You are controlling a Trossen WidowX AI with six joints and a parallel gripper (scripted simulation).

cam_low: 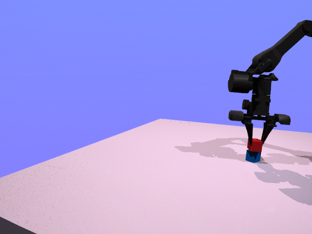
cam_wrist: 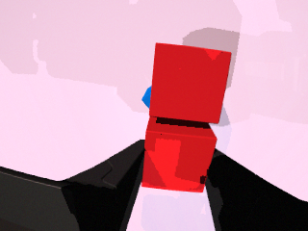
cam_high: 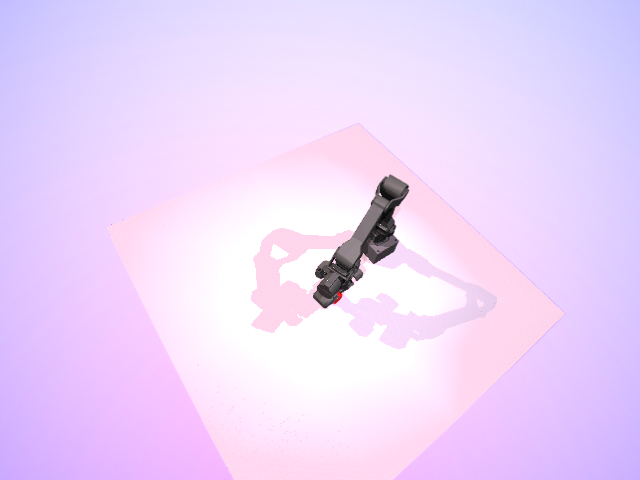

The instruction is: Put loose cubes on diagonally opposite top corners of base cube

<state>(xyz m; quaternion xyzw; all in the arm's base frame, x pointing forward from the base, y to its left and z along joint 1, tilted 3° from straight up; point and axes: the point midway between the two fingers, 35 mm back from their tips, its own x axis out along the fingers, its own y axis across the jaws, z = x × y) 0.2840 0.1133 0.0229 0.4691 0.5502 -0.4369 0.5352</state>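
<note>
Now: gripper tip 20 mm to the left of the blue base cube and 40 mm above it.
</note>
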